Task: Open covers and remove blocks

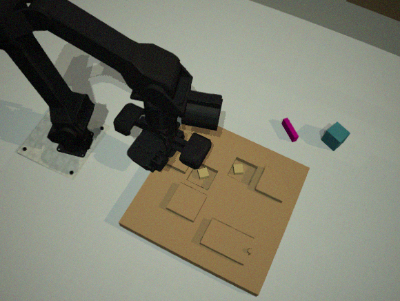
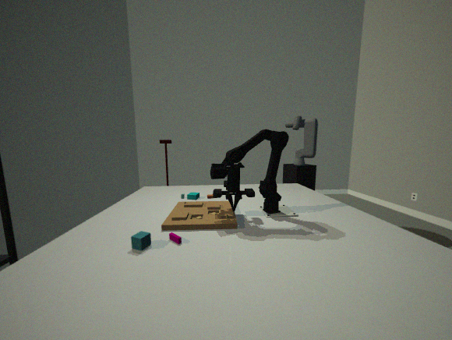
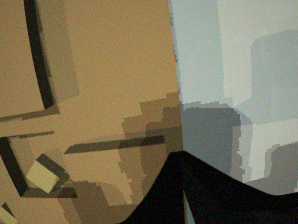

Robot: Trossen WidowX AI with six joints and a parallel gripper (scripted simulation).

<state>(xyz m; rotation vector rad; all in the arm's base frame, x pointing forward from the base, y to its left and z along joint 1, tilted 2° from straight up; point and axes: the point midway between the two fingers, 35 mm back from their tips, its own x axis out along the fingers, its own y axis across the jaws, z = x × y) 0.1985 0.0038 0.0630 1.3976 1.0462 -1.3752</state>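
My gripper tip is now 13 cm short of the tan puzzle board, 6 cm to the left of it and 1 cm above it. From my gripper tip the other things lie so: orange block 3 cm ahead, 34 cm to the right, 2 cm below; then teal block 15 cm ahead, 36 cm to the right, 1 cm below; then magenta bar 26 cm ahead, 15 cm to the left, 2 cm below.
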